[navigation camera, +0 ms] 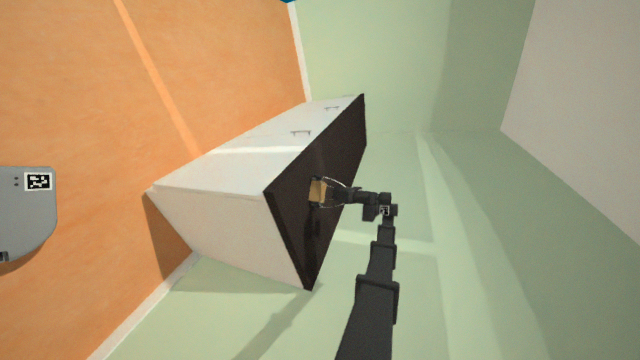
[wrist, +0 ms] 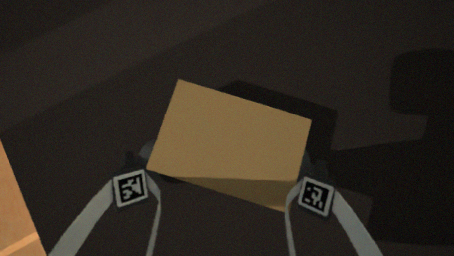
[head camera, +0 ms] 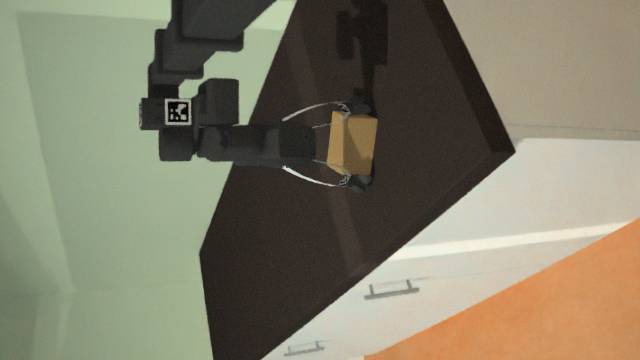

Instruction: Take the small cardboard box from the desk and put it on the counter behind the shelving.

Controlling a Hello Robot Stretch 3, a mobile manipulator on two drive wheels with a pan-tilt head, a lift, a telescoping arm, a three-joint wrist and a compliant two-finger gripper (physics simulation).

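Frame: origin at the robot's base, x up, y right, z ahead, level; millimetres.
Seen in the pictures: gripper, fingertip midpoint: [navigation camera: 311, 190] [head camera: 367, 144].
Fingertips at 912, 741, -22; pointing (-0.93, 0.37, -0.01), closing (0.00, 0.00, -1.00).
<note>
Offsets run from my fingertips to a thing's top centre, as dx, dy, dz. "spot": to the spot under its first point. Level surfaces: height alone.
The small cardboard box @(+50, +9, -2) [head camera: 354, 137] [navigation camera: 316, 190] [wrist: 232, 132] is tan and sits between the two fingertips of my gripper [head camera: 360, 144] [navigation camera: 317, 192] [wrist: 225, 159], which is shut on it. The box is turned a little in the grip in the wrist view. It is over the dark top of the white-sided counter @(dx -1) [head camera: 280, 215] [navigation camera: 350, 135] [wrist: 75, 75], inside its edges. Its shadow lies close beside it, so it is very low over the top or touching it; I cannot tell which. The desk and the shelving do not show.
The counter's white front has drawer handles @(spot: -213, +265, +325) [head camera: 391, 289] [navigation camera: 300, 133]. Pale green walls stand behind the counter and at its ends. My telescoping arm [head camera: 215, 20] [navigation camera: 375, 300] reaches in beside the counter. Orange floor @(dx -911) [head camera: 560, 310] [navigation camera: 225, 60] lies before the drawers, and part of my grey base [navigation camera: 25, 215] shows.
</note>
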